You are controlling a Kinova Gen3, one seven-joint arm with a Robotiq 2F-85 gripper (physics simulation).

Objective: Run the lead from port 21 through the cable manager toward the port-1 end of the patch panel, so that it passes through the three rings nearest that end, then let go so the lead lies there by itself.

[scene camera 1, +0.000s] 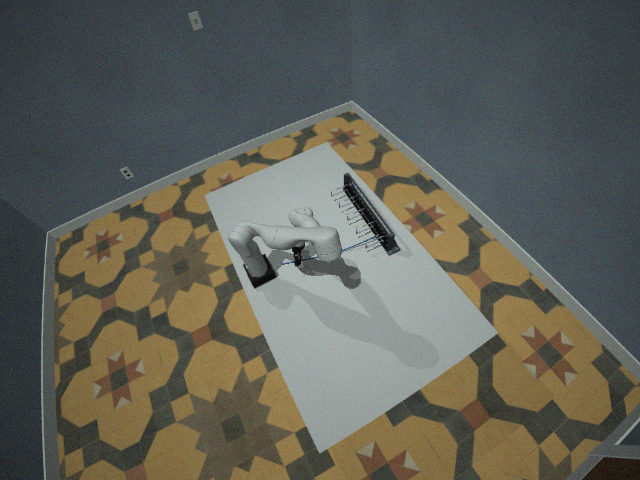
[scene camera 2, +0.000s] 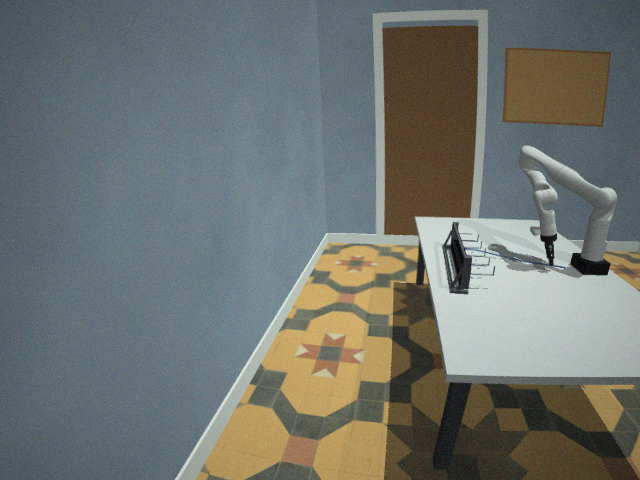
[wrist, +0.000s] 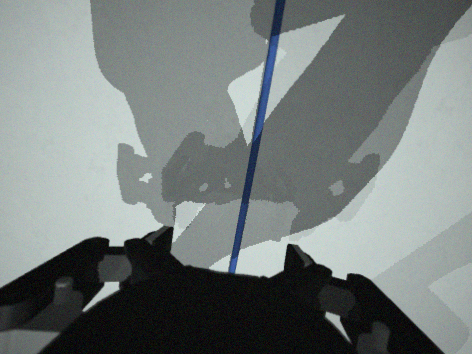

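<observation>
The blue lead (scene camera 1: 356,245) (scene camera 2: 506,257) (wrist: 260,117) runs nearly straight from the patch panel (scene camera 1: 373,217) (scene camera 2: 459,260) across the table toward the arm's base. In scene camera 1 it leaves near the panel's lower right end. The cable manager's thin dark rings stand in a row along the panel's robot side; which rings the lead passes is too small to tell. My gripper (scene camera 1: 297,262) (scene camera 2: 551,264) (wrist: 228,248) is open, pointing down, low over the lead near its loose end. In the wrist view the lead runs between the open fingers, its lower part hidden behind the gripper body.
The black arm base (scene camera 1: 261,276) (scene camera 2: 590,264) stands at the white table's (scene camera 1: 330,351) (scene camera 2: 522,330) edge, close to the lead's loose end. The thin rings stick out from the panel toward the robot. Arm shadows fall across the table and over the lead.
</observation>
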